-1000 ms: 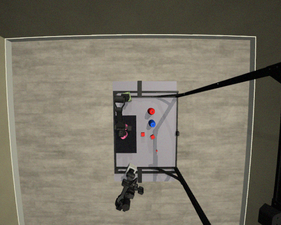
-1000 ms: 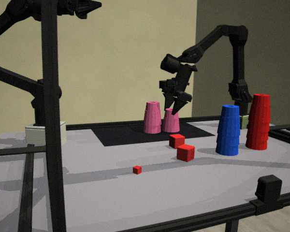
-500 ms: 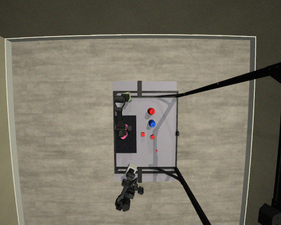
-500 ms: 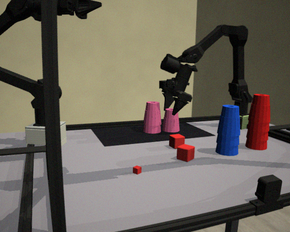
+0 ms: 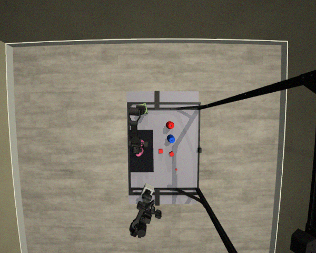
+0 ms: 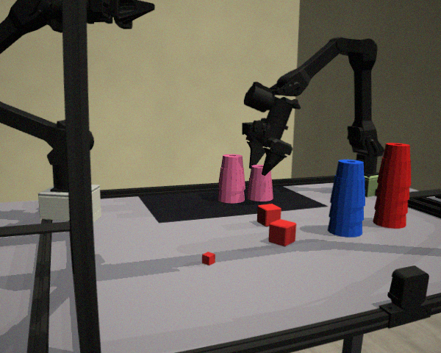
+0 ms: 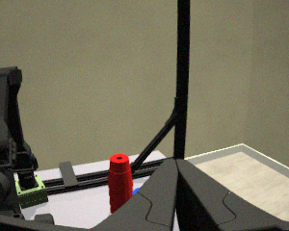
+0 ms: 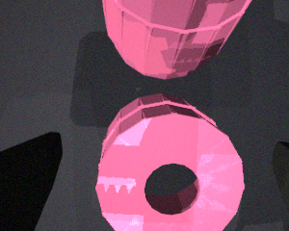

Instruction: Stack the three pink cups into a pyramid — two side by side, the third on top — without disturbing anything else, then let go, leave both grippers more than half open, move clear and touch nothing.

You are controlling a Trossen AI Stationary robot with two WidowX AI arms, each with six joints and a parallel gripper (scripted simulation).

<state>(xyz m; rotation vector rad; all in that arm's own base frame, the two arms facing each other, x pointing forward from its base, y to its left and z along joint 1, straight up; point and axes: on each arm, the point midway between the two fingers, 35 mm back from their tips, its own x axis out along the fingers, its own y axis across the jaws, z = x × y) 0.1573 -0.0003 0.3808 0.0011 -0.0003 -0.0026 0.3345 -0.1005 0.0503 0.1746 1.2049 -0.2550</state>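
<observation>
Now: the black mat 46 cm below my left hand, 28 cm to the right of it and 12 cm ahead of it. The rest, counted from my left hand: red cube: 45 cm below, 24 cm behind, 6 cm to the right.
My right gripper is now 11 cm above the black mat and 9 cm to the right of it. Round my right hand: red cube 36 cm behind, 31 cm to the left, 10 cm below.
</observation>
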